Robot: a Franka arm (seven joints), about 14 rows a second.
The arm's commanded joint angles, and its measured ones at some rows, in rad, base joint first. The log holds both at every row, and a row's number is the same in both.
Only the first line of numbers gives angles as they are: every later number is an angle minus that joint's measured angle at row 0.
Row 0, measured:
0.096, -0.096, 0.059, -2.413, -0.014, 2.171, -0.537
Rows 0 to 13, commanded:
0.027, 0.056, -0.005, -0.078, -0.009, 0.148, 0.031
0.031, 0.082, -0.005, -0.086, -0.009, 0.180, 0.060
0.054, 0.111, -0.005, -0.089, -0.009, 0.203, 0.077
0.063, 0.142, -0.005, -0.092, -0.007, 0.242, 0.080
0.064, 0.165, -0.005, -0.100, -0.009, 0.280, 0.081
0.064, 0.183, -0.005, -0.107, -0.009, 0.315, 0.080
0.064, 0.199, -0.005, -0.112, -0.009, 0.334, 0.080
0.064, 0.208, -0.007, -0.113, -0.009, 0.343, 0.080
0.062, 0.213, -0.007, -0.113, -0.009, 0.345, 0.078
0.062, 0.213, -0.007, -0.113, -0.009, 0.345, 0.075
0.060, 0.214, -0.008, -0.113, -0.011, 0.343, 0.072
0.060, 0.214, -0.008, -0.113, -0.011, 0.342, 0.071
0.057, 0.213, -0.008, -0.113, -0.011, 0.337, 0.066
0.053, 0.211, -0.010, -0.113, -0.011, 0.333, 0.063
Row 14, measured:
0.058, 0.228, -0.005, -0.103, 0.000, 0.334, 0.062
